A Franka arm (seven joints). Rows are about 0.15 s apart.
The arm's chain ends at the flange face. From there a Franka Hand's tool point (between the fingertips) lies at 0.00 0.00 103.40 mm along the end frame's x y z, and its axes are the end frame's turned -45 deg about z.
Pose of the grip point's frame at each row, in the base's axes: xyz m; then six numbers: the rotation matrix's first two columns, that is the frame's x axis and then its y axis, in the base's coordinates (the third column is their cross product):
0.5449 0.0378 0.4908 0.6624 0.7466 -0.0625 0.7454 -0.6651 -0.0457
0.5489 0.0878 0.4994 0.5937 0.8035 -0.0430 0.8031 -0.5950 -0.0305
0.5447 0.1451 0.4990 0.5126 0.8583 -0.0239 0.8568 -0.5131 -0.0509
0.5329 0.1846 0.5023 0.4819 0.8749 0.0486 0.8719 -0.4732 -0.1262
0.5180 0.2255 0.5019 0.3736 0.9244 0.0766 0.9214 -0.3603 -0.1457
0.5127 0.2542 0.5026 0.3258 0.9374 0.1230 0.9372 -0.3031 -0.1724
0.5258 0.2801 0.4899 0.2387 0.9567 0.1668 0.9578 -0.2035 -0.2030
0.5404 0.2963 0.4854 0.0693 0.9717 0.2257 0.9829 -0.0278 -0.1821
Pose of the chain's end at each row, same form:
0.5527 0.0395 0.5939 0.9955 0.0576 -0.0765 0.0587 -0.9982 0.0119
0.5541 0.0895 0.6026 0.9877 0.1474 -0.0520 0.1481 -0.9889 0.0088
0.5505 0.1445 0.6022 0.9683 0.2441 -0.0529 0.2434 -0.9697 -0.0191
0.5419 0.1739 0.6048 0.9573 0.2840 -0.0549 0.2758 -0.9533 -0.1236
0.5291 0.2126 0.6039 0.9157 0.3989 -0.0489 0.3874 -0.9084 -0.1572
0.5256 0.2365 0.6037 0.8931 0.4485 -0.0349 0.4323 -0.8772 -0.2089
0.5424 0.2586 0.5897 0.8461 0.5326 -0.0256 0.5085 -0.8204 -0.2615
0.5580 0.2721 0.5844 0.7440 0.6674 0.0308 0.6460 -0.7068 -0.2884

